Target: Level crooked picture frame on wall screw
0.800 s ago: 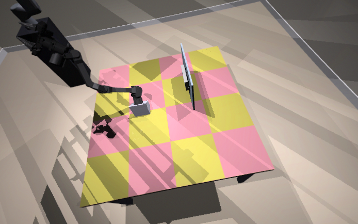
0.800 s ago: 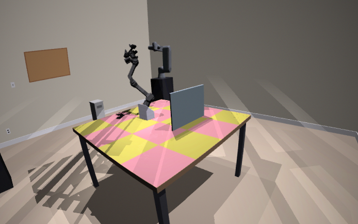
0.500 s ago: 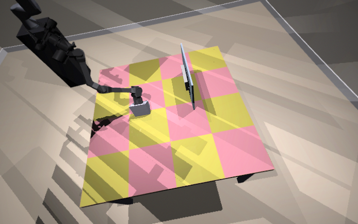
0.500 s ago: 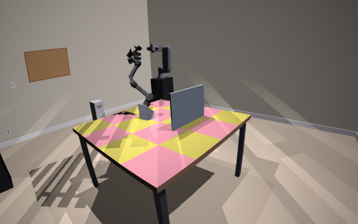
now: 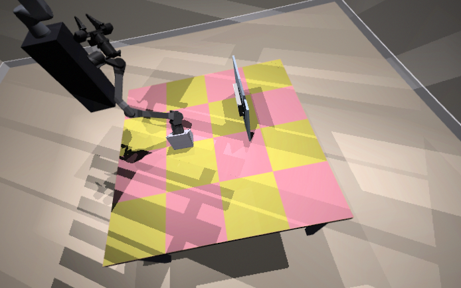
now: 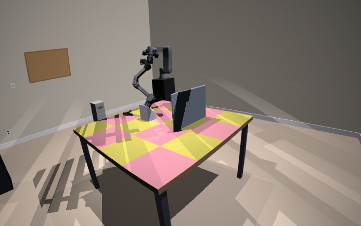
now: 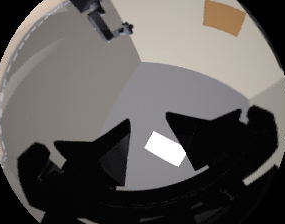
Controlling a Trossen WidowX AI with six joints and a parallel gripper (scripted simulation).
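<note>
The picture frame is 67 cm ahead of my gripper tip, 54 cm below it and 26 cm to the right of it. Also, from my gripper tip: upright wall panel (68 cm ahead, 55 cm below, 25 cm to the right).
</note>
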